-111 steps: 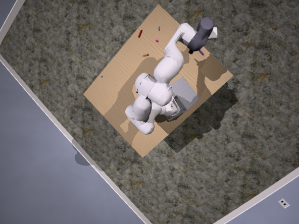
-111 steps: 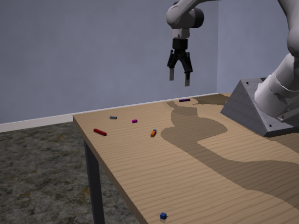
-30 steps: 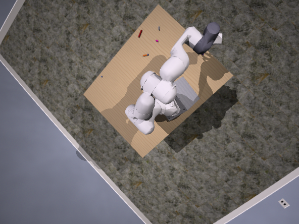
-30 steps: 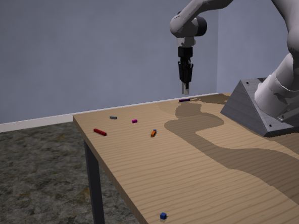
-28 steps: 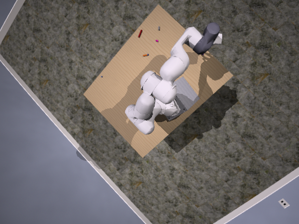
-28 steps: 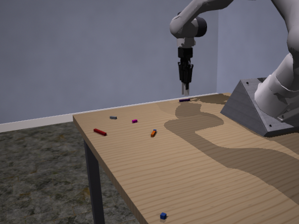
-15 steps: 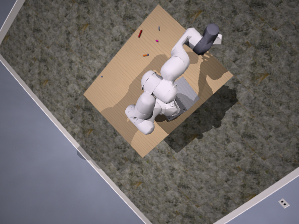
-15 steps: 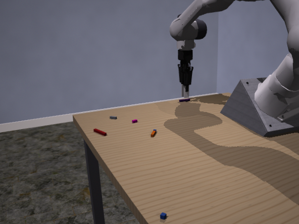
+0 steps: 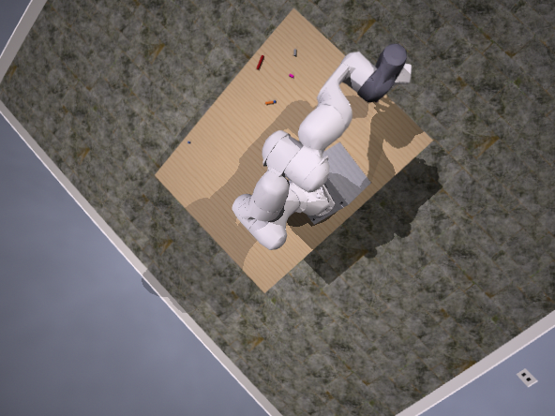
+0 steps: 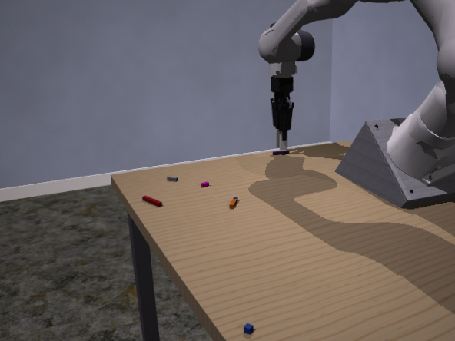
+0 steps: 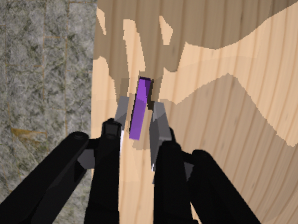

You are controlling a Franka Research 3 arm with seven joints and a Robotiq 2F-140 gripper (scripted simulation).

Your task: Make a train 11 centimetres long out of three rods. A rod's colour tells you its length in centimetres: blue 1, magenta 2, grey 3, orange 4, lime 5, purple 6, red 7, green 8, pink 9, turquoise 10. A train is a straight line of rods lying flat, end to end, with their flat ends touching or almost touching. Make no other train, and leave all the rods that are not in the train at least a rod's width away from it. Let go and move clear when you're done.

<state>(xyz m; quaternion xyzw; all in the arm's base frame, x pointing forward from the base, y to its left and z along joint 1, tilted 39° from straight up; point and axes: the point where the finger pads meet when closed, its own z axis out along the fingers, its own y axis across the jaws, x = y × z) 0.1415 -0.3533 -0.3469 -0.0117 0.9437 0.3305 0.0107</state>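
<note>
The purple rod is 5 cm below my hand. The rest, counted from my hand: magenta rod (34 cm ahead, 23 cm to the left, 5 cm below); orange rod (31 cm ahead, 39 cm to the left, 5 cm below); grey rod (41 cm ahead, 14 cm to the left, 5 cm below).
</note>
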